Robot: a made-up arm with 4 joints. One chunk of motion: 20 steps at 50 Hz.
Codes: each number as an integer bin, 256 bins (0 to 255) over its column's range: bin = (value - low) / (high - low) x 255, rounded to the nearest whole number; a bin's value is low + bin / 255 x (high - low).
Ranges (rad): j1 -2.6..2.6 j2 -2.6..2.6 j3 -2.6..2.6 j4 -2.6..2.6
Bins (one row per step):
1: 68 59 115 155
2: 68 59 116 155
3: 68 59 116 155
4: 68 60 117 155
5: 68 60 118 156
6: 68 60 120 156
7: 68 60 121 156
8: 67 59 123 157
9: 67 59 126 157
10: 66 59 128 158
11: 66 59 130 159
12: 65 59 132 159
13: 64 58 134 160
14: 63 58 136 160
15: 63 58 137 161
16: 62 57 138 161
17: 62 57 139 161
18: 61 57 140 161
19: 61 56 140 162
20: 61 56 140 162
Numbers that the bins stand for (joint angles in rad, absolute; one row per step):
1: -1.2133 -1.3969 -0.2549 0.5608
2: -1.2133 -1.3969 -0.2345 0.5608
3: -1.2133 -1.3969 -0.2345 0.5608
4: -1.2133 -1.3765 -0.2141 0.5608
5: -1.2133 -1.3765 -0.1937 0.5812
6: -1.2133 -1.3765 -0.1529 0.5812
7: -1.2133 -1.3765 -0.1325 0.5812
8: -1.2337 -1.3969 -0.0918 0.6016
9: -1.2337 -1.3969 -0.0306 0.6016
10: -1.2541 -1.3969 0.0102 0.6220
11: -1.2541 -1.3969 0.0510 0.6424
12: -1.2745 -1.3969 0.0918 0.6424
13: -1.2949 -1.4173 0.1325 0.6627
14: -1.3153 -1.4173 0.1733 0.6627
15: -1.3153 -1.4173 0.1937 0.6831
16: -1.3357 -1.4376 0.2141 0.6831
17: -1.3357 -1.4376 0.2345 0.6831
18: -1.3561 -1.4376 0.2549 0.6831
19: -1.3561 -1.4580 0.2549 0.7035
20: -1.3561 -1.4580 0.2549 0.7035

